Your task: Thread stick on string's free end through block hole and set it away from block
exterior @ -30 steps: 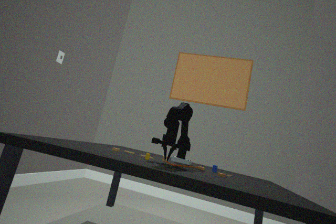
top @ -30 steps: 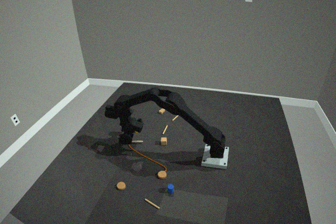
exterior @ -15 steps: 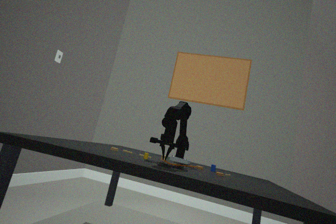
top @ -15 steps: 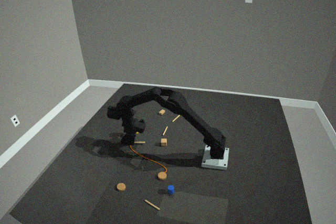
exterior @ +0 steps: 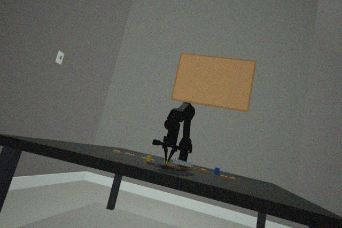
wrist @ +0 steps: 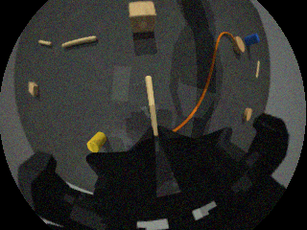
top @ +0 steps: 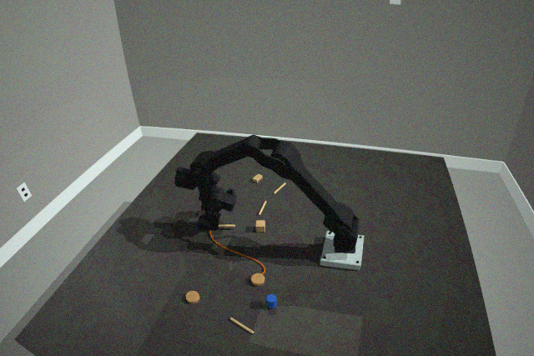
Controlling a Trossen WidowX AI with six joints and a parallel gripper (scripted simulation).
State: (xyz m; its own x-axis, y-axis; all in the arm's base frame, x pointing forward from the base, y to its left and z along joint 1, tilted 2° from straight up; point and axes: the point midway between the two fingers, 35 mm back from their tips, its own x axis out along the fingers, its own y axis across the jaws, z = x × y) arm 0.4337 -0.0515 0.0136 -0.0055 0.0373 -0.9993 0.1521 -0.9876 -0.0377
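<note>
Now: the yellow cylinder 20 mm ahead of my gripper tip and 90 mm to the right of it. The rest, counted from my gripper tip: blue cylinder (240 mm behind, 270 mm to the left).
</note>
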